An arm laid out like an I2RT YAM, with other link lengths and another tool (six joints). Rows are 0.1 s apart.
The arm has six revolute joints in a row. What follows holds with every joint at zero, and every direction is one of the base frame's.
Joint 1 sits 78.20 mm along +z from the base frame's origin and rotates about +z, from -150.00 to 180.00 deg.
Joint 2 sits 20.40 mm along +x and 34.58 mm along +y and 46.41 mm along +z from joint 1 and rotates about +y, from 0.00 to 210.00 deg.
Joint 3 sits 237.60 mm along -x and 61.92 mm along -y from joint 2 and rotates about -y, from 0.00 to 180.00 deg.
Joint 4 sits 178.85 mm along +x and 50.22 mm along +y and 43.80 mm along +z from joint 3 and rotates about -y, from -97.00 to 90.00 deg.
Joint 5 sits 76.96 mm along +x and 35.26 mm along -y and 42.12 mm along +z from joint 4 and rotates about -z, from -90.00 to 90.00 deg.
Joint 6 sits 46.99 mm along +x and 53.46 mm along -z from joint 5 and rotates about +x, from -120.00 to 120.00 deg.
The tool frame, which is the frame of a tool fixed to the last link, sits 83.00 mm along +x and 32.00 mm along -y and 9.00 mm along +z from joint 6; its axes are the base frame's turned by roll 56.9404, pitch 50.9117 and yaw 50.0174 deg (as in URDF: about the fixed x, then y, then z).
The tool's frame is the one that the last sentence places.
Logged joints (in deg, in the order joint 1, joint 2, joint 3, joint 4, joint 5, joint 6), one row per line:
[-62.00 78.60 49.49 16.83 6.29 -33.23]
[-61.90 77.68 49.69 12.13 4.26 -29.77]
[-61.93 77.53 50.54 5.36 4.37 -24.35]
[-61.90 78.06 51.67 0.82 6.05 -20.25]
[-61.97 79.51 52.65 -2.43 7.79 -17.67]
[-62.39 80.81 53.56 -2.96 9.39 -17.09]
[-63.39 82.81 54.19 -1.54 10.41 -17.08]
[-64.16 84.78 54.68 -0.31 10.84 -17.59]
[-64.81 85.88 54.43 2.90 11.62 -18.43]
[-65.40 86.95 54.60 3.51 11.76 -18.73]
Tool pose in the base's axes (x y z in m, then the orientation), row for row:
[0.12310 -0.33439 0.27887 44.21 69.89 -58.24]
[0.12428 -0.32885 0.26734 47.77 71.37 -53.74]
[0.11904 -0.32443 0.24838 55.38 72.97 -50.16]
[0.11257 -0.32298 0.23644 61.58 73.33 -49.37]
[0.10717 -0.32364 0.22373 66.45 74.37 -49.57]
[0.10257 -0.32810 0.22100 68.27 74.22 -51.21]
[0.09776 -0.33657 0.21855 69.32 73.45 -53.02]
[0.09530 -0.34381 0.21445 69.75 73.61 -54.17]
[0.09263 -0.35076 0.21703 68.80 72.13 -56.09]
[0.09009 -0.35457 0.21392 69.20 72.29 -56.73]
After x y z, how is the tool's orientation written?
As a rotation vector, in degrees.
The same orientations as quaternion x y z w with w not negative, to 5 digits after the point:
[0.33762 0.53373 -0.44477 0.63508]
[0.36465 0.54480 -0.41022 0.63399]
[0.41910 0.55221 -0.37960 0.61264]
[0.46165 0.54973 -0.37011 0.58966]
[0.49281 0.55155 -0.36762 0.56373]
[0.50364 0.54754 -0.37779 0.55120]
[0.50986 0.54024 -0.38997 0.54415]
[0.51158 0.53990 -0.39731 0.53753]
[0.50555 0.53002 -0.41216 0.54187]
[0.50745 0.53011 -0.41600 0.53705]

